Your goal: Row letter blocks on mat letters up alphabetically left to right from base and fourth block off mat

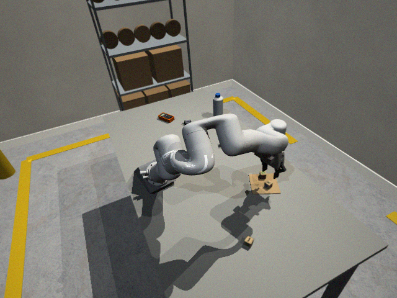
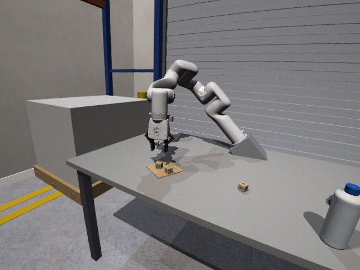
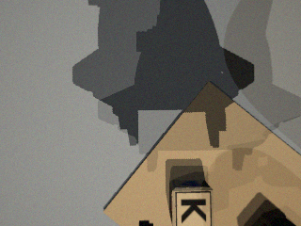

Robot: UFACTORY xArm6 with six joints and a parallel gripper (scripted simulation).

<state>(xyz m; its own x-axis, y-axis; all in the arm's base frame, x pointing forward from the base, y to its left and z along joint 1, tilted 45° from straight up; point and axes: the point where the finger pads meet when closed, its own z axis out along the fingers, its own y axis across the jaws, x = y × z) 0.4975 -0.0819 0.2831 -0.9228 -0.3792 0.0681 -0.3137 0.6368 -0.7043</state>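
The mat lies 110 mm below my hand, 30 mm to the left of it and 10 mm behind it. Also, from my hand: orange meter: 880 mm to the left, 310 mm behind, 100 mm below; white bottle: 730 mm to the left, 40 mm ahead, 20 mm below; dark object: 750 mm to the left, 200 mm behind, 100 mm below.
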